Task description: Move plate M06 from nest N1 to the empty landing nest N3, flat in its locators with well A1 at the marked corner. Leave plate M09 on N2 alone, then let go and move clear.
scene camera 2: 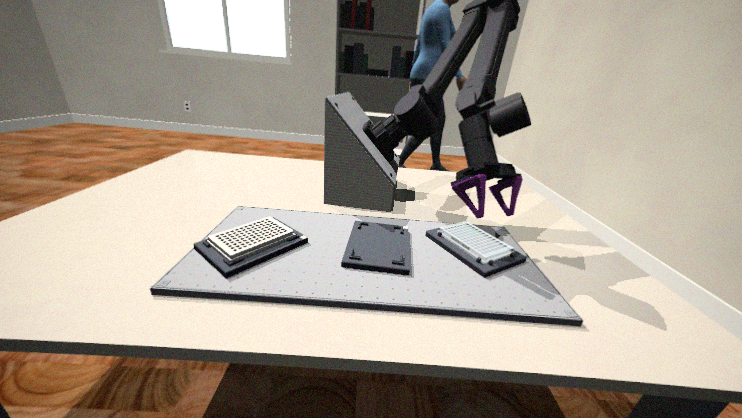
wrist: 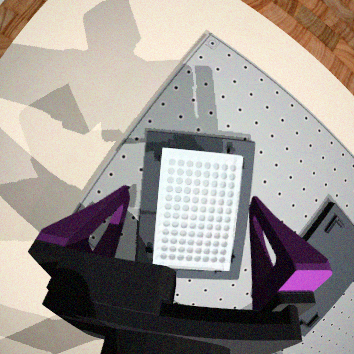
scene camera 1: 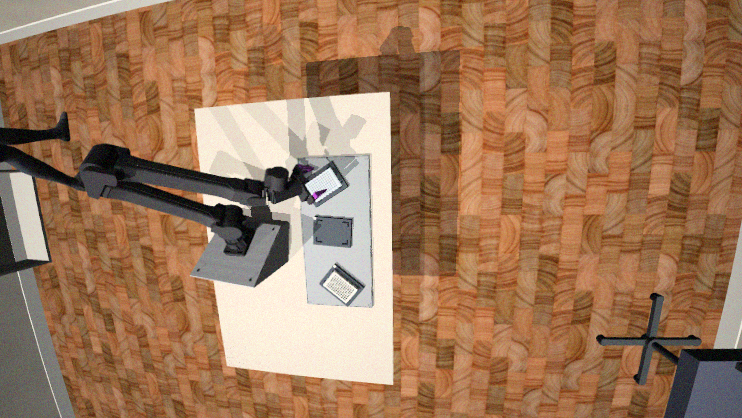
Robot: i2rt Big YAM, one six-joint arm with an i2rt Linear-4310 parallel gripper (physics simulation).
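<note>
A white 96-well plate (scene camera 1: 327, 184) (scene camera 2: 475, 241) (wrist: 197, 210) lies in a dark nest (scene camera 2: 451, 253) (wrist: 151, 200) at the right of the board in scene camera 2. An empty dark nest (scene camera 1: 332, 231) (scene camera 2: 377, 246) (wrist: 330, 245) with corner locators is in the middle. A cream plate (scene camera 1: 340, 287) (scene camera 2: 251, 237) lies in the nest at the other end. No plate or nest names or A1 mark can be read. My gripper (scene camera 1: 312, 181) (scene camera 2: 494, 214) (wrist: 188, 196) is open and empty above the white plate, with its purple fingertips on either side of it in the wrist view.
The nests stand on a grey perforated board (scene camera 1: 363, 207) (scene camera 2: 311, 280) (wrist: 280, 115) on the cream table (scene camera 1: 306, 337) (scene camera 2: 77, 290). The arm's wedge-shaped base (scene camera 1: 238, 259) (scene camera 2: 353, 160) stands behind the board. A person (scene camera 2: 433, 46) stands beyond the table.
</note>
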